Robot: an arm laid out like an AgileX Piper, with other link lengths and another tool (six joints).
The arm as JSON. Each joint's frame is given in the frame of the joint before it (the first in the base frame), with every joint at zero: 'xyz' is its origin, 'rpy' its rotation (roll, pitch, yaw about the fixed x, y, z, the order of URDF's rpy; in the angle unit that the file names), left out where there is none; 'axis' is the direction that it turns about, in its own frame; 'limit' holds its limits. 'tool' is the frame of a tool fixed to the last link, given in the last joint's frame.
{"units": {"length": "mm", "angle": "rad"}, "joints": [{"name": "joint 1", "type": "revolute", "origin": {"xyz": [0.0, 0.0, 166.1]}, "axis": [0.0, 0.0, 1.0], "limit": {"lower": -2.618, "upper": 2.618}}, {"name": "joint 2", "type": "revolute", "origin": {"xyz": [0.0, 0.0, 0.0]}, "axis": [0.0, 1.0, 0.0], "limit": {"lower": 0.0, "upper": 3.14}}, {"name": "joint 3", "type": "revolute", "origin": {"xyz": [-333.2, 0.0, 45.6]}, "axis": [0.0, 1.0, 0.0], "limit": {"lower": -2.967, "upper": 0.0}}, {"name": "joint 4", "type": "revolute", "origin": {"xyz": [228.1, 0.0, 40.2]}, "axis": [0.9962, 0.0, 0.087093], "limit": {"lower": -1.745, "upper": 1.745}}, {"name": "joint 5", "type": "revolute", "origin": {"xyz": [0.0, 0.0, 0.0]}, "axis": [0.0, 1.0, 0.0], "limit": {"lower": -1.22, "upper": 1.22}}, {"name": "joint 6", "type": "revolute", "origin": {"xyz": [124.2, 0.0, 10.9]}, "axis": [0.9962, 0.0, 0.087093], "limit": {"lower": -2.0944, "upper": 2.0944}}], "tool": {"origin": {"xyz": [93.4, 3.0, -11.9], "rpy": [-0.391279, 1.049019, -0.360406]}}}
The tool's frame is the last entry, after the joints.
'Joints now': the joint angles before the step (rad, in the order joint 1, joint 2, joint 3, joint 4, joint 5, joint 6). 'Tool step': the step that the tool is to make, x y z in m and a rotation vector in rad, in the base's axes. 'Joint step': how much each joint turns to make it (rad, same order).
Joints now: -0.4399, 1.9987, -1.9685, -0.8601, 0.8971, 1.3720
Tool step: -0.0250, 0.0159, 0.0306, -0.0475, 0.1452, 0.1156
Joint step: 0.0000, -0.0871, 0.0000, 0.0836, 0.0440, -0.2902
